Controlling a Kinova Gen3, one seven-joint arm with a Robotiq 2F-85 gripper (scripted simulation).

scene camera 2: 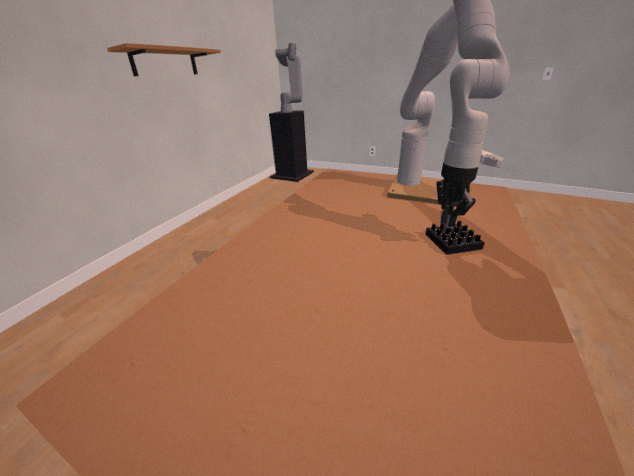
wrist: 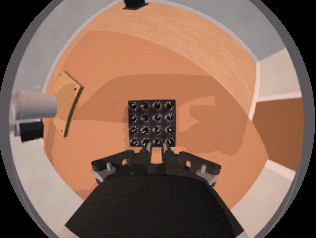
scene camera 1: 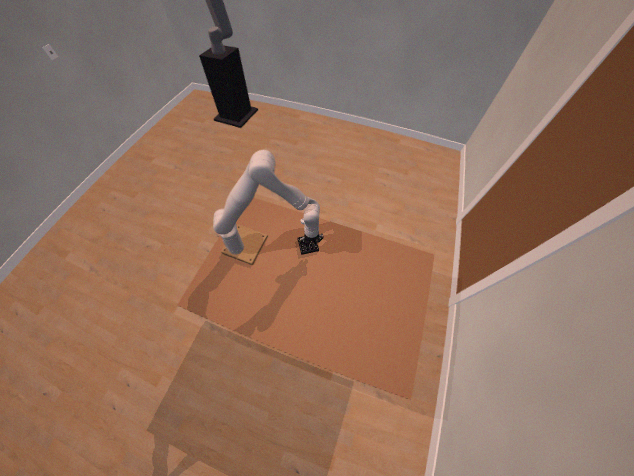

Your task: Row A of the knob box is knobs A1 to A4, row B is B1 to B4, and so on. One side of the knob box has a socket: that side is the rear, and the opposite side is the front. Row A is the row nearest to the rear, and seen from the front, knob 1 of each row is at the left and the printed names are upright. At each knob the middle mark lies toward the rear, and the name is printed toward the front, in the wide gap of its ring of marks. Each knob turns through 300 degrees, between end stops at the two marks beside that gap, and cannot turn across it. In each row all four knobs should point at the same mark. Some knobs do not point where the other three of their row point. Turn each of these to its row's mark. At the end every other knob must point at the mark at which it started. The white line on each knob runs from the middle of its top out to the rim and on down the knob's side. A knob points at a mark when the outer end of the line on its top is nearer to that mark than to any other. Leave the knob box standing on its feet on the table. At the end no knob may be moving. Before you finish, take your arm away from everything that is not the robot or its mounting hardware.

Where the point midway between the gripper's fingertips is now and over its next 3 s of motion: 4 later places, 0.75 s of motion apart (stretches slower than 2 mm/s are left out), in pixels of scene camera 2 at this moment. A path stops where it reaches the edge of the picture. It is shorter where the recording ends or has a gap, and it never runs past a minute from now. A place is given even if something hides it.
My gripper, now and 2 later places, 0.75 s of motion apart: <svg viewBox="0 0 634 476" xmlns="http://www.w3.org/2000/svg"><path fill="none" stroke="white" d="M446 225L447 219L456 180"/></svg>
